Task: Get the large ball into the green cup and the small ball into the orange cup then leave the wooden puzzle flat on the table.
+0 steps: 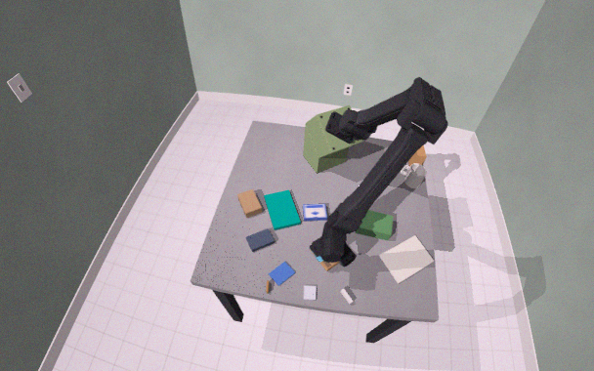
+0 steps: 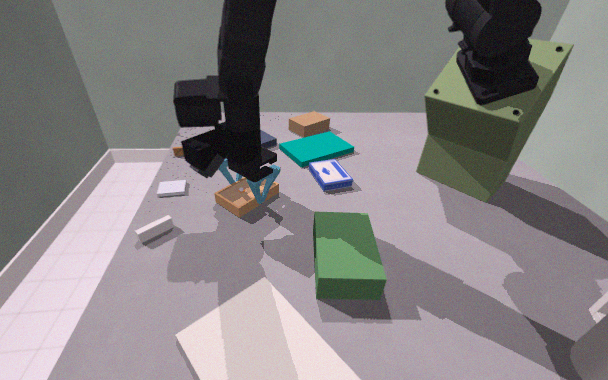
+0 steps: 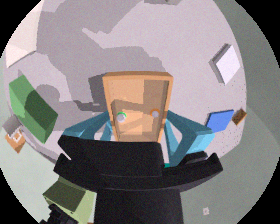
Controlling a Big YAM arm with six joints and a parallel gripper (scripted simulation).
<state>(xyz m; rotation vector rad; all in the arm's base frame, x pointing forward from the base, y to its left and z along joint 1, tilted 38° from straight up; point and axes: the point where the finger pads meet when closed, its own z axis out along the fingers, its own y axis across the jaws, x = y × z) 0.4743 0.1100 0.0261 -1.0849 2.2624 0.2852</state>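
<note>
Now: the wooden puzzle 1 cm below my hand. The rest, counted from my hand: teal slab (12 cm behind, 23 cm to the right, 1 cm below); then green block (19 cm behind, 14 cm to the left, 1 cm above); then blue tile (13 cm ahead, 12 cm to the right, 1 cm below).
</note>
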